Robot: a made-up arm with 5 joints.
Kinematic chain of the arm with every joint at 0, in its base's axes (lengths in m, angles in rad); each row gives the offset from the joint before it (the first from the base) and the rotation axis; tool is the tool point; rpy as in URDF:
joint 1: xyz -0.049 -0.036 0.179 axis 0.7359 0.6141 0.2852
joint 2: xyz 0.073 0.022 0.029 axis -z
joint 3: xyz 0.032 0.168 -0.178 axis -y
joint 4: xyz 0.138 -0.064 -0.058 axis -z
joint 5: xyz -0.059 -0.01 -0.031 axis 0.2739 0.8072 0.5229
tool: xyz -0.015 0.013 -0.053 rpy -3.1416 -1.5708 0
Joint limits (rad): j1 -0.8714..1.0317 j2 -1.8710..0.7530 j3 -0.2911..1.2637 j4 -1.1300..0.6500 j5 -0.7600..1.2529
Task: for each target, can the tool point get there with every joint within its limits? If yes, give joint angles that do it. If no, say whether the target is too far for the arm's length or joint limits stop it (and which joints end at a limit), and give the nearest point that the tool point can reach.
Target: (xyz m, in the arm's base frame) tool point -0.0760 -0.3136 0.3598
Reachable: no: joint limits stop it (at a limit: joint 1, joint 2, joint 4, joint 5) | nearest point 0.1055 -0.1693 0.2659 | short by 0.250 m
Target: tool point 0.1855 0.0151 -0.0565
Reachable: yes | joints -0.5490 -0.1287 0.1133 0.4849 1.0751
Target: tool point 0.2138 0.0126 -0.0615
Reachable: yes | joints -0.3453 0.1155 0.2447 0.2326 0.3805
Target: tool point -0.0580 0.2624 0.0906
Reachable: yes | joints 0.4859 -0.8592 0.9799 0.4463 0.5205
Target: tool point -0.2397 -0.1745 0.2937
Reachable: no: joint limits stop it (at a limit: joint 1, joint 2, joint 3, joint 4) | nearest point -0.2388 0.0572 0.2336 | short by 0.239 m
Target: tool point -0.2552 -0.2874 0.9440
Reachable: no: too far | nearest point -0.2086 0.0863 0.2933 | short by 0.752 m
